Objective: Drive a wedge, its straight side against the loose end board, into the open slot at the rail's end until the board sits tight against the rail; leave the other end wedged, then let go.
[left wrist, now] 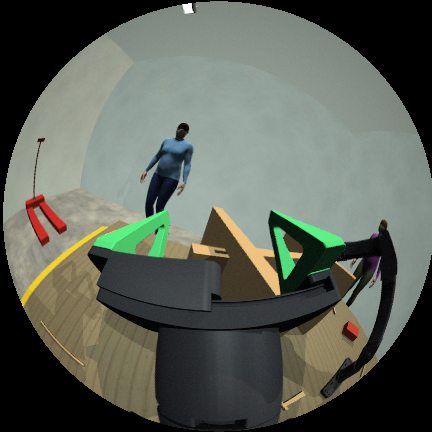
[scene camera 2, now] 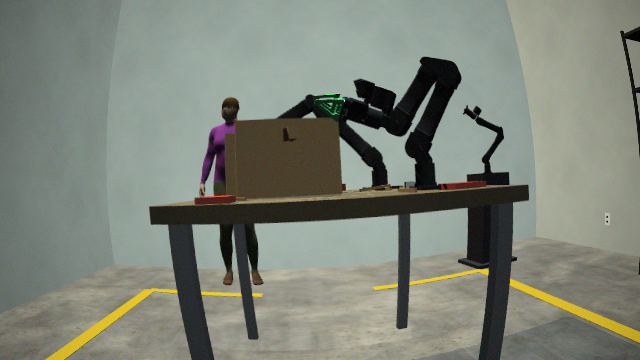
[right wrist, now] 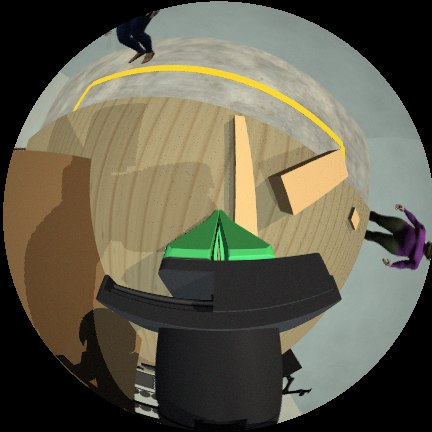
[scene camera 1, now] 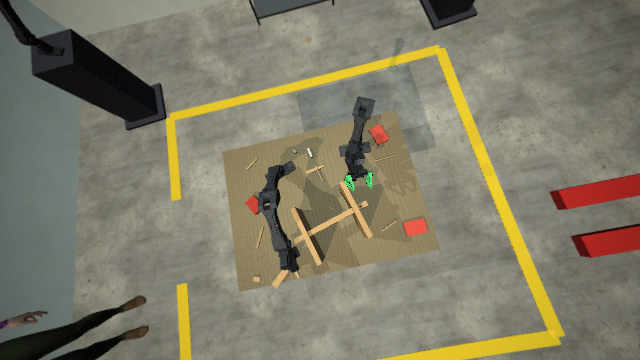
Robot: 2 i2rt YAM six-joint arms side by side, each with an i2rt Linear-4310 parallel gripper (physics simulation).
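Where they show: left gripper, fingertip midpoint: (left wrist: 218,215) (scene camera 2: 314,99) (scene camera 1: 362,189); right gripper, fingertip midpoint: (right wrist: 218,215); left arm's base, origin of the base link: (scene camera 2: 426,189); right arm's base, origin of the base link: (scene camera 1: 280,172).
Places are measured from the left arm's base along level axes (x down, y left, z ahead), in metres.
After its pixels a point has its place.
Observation:
Two upright end boards, the left (scene camera 1: 307,237) {z 0.504, x -0.229, y -0.338 m} (right wrist: 37,185) and the right (scene camera 1: 361,220) {z 0.456, x -0.228, y -0.054 m} (scene camera 2: 290,170) {z 0.386, x -0.075, y -0.064 m} (left wrist: 232,250) {z 0.374, x -0.211, y -0.066 m}, stand joined by a rail (scene camera 1: 327,223) {z 0.448, x -0.206, y -0.229 m}. The rail's slotted end (left wrist: 202,251) {z 0.367, x -0.196, y -0.024 m} pokes through the right board; it also shows in scene camera 2 (scene camera 2: 286,134) {z 0.389, x -0.176, y -0.025 m}. The other end's slot is hidden. A tapered wooden strip (right wrist: 245,175) {z 0.674, x -0.008, y -0.476 m}, which looks like a wedge, lies on the table top. My right gripper (right wrist: 218,215) {z 0.632, x -0.004, y -0.467 m} is shut and empty, its tips over the strip's near part. My left gripper (scene camera 1: 360,186) {z 0.306, x -0.273, y -0.026 m} (scene camera 2: 320,101) {z 0.306, x -0.273, y -0.026 m} (left wrist: 218,215) {z 0.306, x -0.273, y -0.026 m} is open and empty beside the right board's upper edge.
A wooden block (scene camera 1: 280,278) {z 0.719, x -0.025, y -0.554 m} (right wrist: 315,182) {z 0.699, x -0.025, y -0.543 m} lies near the strip, with a small piece (scene camera 1: 256,279) {z 0.710, x -0.008, y -0.704 m} (right wrist: 354,218) {z 0.708, x -0.008, y -0.698 m} beyond it. Red blocks (scene camera 1: 379,134) {z -0.069, x -0.015, y 0.170 m} (scene camera 1: 415,227) {z 0.533, x -0.015, y 0.265 m} (scene camera 1: 252,204) {z 0.265, x -0.030, y -0.692 m}, crossed sticks (scene camera 1: 315,170) {z 0.102, x -0.007, y -0.271 m} and a white cylinder (scene camera 1: 310,152) {z -0.018, x -0.025, y -0.287 m} lie on the table.

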